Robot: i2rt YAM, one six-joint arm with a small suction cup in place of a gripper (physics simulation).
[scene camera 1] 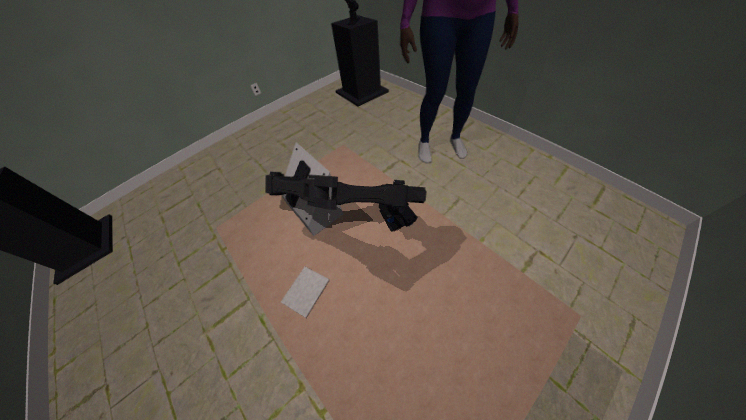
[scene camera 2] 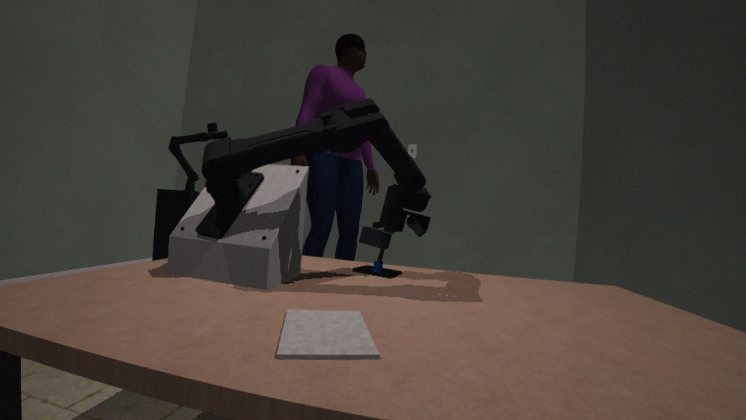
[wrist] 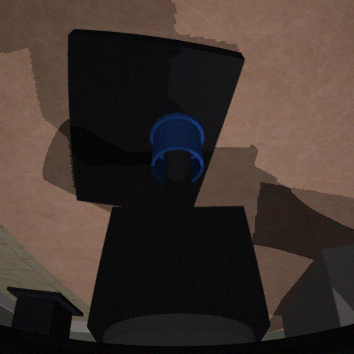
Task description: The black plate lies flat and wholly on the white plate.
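Scene:
There's a white plate here, and on the white plate (scene camera 1: 306, 289) is the same spot as (scene camera 2: 327, 327), so it shows in both of those. In the wrist view the white plate is out of frame.

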